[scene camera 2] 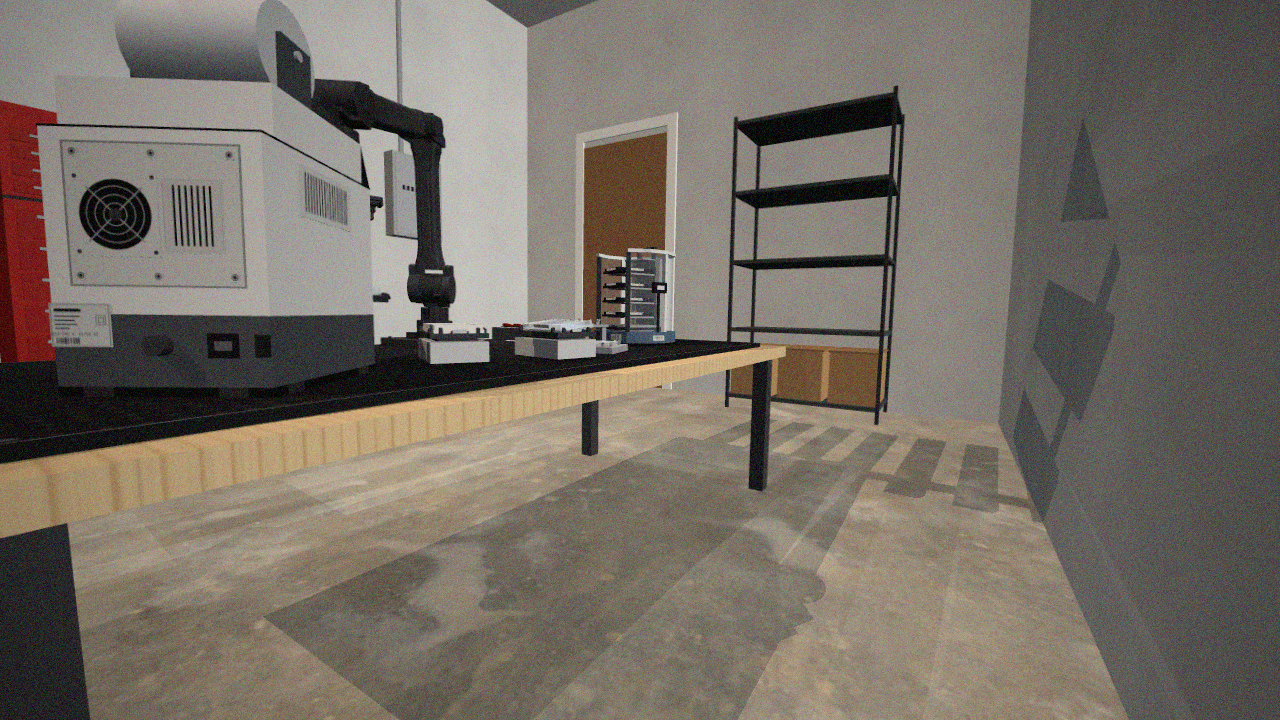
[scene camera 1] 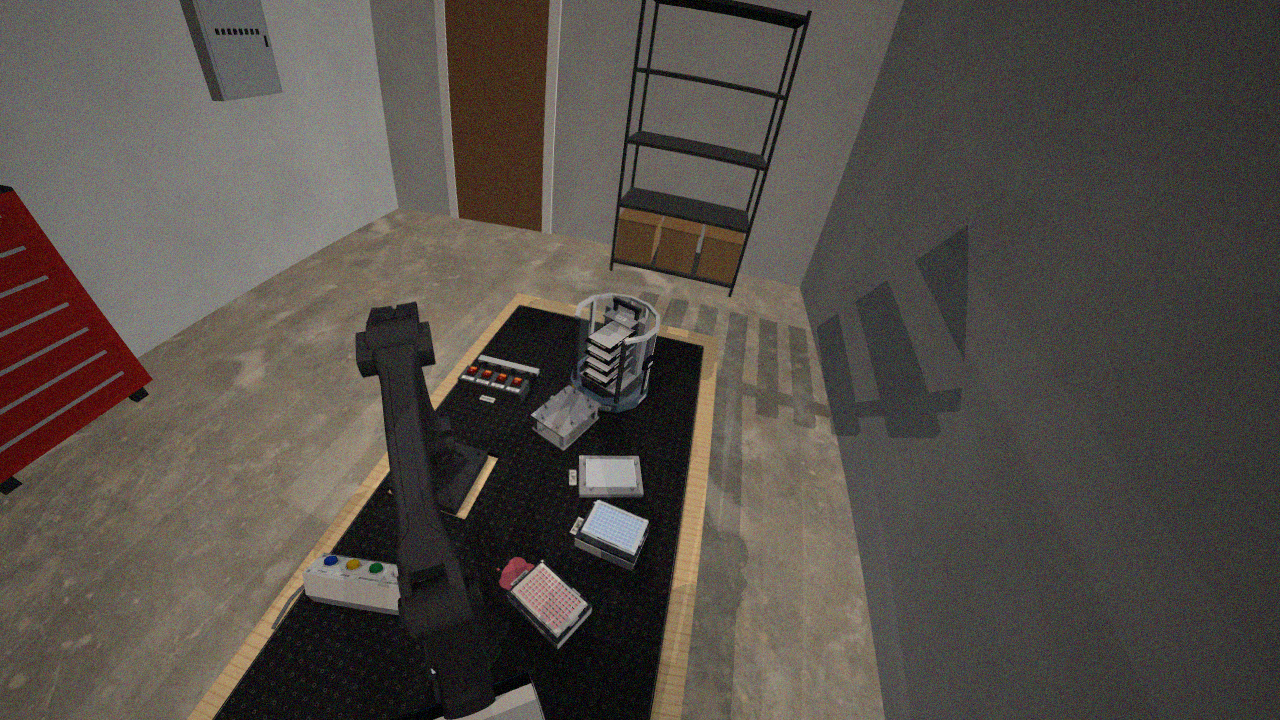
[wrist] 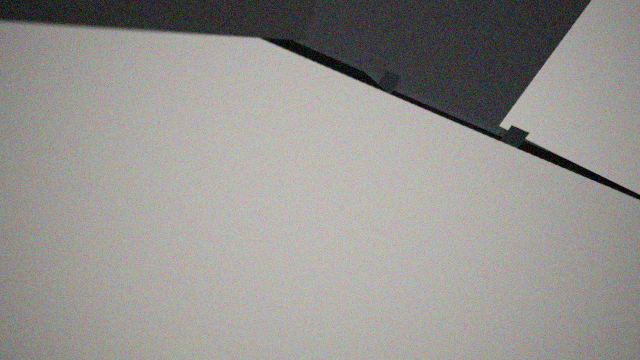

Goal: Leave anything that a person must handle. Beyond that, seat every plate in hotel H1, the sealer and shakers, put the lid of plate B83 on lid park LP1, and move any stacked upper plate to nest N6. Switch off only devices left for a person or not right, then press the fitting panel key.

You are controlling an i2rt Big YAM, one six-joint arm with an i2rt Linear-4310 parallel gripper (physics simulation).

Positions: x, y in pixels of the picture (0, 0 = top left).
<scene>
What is my gripper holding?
Nothing.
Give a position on a lid park LP1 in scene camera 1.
583, 491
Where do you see a plate hotel H1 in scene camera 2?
649, 277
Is my gripper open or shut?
Shut.
</scene>
